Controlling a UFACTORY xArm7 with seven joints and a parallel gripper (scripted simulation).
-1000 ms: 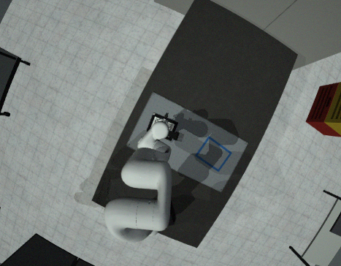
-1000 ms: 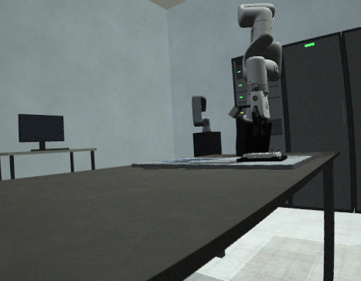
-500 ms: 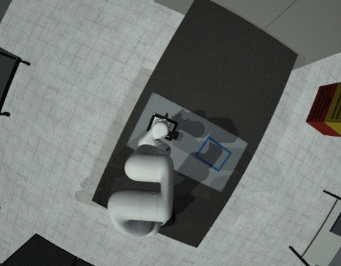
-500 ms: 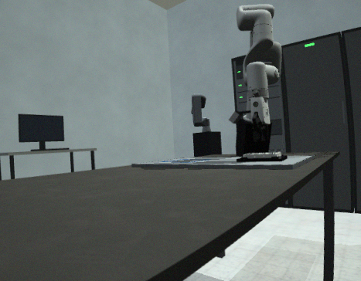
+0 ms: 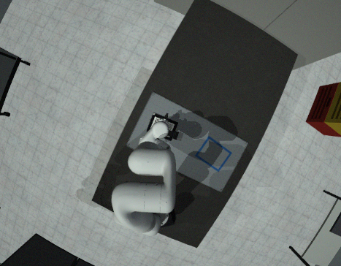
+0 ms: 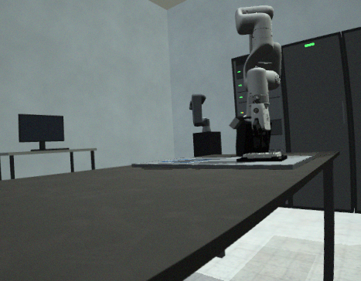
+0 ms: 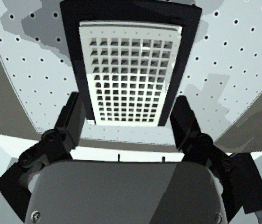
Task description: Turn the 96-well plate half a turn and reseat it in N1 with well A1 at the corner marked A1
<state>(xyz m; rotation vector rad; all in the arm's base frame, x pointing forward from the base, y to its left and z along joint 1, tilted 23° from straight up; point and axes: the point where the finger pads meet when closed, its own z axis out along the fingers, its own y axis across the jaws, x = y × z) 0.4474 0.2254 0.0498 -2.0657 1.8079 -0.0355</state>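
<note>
My hand is 4 cm above the white 96-well plate. The rest, counted from my hand: black plate nest N1: 5 cm below.
</note>
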